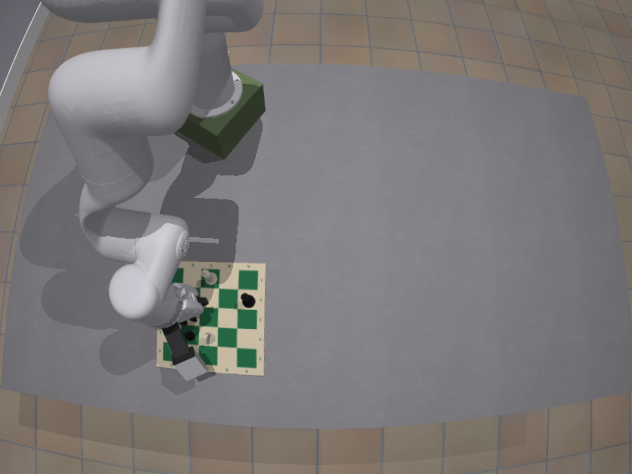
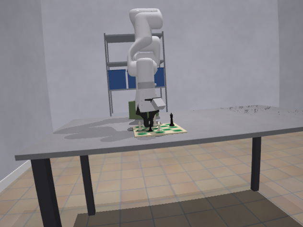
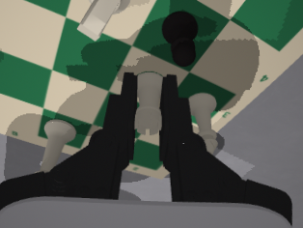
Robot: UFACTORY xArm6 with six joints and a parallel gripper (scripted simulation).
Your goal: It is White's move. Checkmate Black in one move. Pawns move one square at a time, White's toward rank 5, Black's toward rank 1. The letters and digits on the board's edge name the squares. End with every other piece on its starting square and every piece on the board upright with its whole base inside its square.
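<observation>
The black pawn is 4 cm ahead of my hand and 2 cm below it. Also, from my hand: white pawn: 1 cm below; green-and-cream chessboard: 4 cm to the left, 4 cm below; white knight: 4 cm ahead, 4 cm to the left, 2 cm below.
</observation>
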